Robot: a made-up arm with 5 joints.
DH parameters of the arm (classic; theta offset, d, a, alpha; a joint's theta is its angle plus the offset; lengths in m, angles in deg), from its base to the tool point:
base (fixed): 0 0 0.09 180
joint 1: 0 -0.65 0.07 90
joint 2: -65.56 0 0.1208 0
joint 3: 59.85 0 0.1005 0
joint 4: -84.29 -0.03 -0.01 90
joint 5: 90 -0.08 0.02 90
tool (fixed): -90 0 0 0
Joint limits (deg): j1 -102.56..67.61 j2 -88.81..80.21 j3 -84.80..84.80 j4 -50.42..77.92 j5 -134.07..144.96
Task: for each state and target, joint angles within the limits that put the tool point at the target. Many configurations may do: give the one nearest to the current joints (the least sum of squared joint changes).
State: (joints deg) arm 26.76 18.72 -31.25 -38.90 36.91
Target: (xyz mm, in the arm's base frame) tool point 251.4 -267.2 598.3
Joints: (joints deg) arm 56.17 32.32 11.92 -18.53 40.14
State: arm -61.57 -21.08 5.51 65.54 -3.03
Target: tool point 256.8 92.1 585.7
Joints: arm -31.93 24.09 28.78 59.64 -3.99
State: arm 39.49 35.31 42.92 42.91 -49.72
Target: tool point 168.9 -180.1 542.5
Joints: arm 61.16 35.16 35.63 38.33 -52.26
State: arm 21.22 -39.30 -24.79 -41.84 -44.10
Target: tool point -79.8 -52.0 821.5
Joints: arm -11.31 -80.12 -53.53 -14.00 -52.04
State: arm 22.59 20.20 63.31 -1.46 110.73
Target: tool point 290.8 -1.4 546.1
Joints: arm -10.00 26.24 51.10 -8.87 108.16
